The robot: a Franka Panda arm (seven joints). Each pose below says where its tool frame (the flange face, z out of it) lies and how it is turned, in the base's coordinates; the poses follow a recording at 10 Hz.
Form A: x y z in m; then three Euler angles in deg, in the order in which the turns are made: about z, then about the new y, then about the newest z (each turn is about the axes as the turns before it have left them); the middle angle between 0 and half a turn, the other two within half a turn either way.
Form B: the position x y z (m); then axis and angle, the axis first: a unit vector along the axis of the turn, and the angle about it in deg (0 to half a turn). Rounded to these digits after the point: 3 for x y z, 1 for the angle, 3 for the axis.
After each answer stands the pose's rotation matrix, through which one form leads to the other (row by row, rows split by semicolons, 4 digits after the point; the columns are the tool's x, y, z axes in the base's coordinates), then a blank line. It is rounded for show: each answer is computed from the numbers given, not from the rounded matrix.
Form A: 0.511, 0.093, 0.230, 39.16, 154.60, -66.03
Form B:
0.511, 0.093, 0.230, -0.793, 0.607, -0.052, 155.3
0.2925 -0.8966 0.3326; -0.9403 -0.2062 0.2709; -0.1743 -0.3919 -0.9033

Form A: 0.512, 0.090, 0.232, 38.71, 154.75, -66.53
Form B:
0.512, 0.090, 0.232, -0.793, 0.606, -0.054, 155.5
0.2926 -0.8964 0.3329; -0.9410 -0.2081 0.2668; -0.1699 -0.3913 -0.9045

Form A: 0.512, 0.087, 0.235, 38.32, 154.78, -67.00
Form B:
0.512, 0.087, 0.235, -0.794, 0.606, -0.055, 155.6
0.2934 -0.8956 0.3343; -0.9414 -0.2098 0.2642; -0.1665 -0.3922 -0.9047

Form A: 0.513, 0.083, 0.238, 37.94, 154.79, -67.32
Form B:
0.513, 0.083, 0.238, -0.793, 0.606, -0.057, 155.6
0.2922 -0.8954 0.3359; -0.9422 -0.2092 0.2619; -0.1642 -0.3930 -0.9048

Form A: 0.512, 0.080, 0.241, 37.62, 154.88, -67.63
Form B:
0.512, 0.080, 0.241, -0.793, 0.606, -0.058, 155.7
0.2915 -0.8955 0.3362; -0.9428 -0.2096 0.2591; -0.1616 -0.3926 -0.9054

